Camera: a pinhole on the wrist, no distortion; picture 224 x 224 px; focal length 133.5 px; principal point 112.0 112.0 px. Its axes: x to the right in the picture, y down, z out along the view. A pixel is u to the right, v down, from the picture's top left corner.
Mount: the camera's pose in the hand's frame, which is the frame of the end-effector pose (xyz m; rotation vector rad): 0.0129 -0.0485 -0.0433 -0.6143 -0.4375 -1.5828
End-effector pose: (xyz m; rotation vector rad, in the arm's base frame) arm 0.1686 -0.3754 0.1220 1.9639 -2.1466 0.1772
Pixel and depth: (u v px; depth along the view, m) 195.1 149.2 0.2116
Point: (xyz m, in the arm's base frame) 0.1732 -0.5164 -0.0492
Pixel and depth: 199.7 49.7 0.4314
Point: 0.1243 -0.3536 -0.3811
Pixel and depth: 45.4 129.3 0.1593
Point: 0.0534 -0.4270 0.1135
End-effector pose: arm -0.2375 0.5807 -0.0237 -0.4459 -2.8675 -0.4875
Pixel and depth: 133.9 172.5 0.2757
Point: -0.4010 0.7553 -0.1381
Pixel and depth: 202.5 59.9 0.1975
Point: -0.2339 0.6173 -0.2264
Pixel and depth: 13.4 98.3 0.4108
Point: -0.1388 1.0229 0.0274
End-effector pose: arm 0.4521 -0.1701 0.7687 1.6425 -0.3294 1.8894
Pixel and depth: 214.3 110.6 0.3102
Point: 0.7568 -0.3150 0.8684
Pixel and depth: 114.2 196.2 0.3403
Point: 0.5312 -0.3144 1.0950
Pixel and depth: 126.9 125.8 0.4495
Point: 0.6112 -0.4663 0.9823
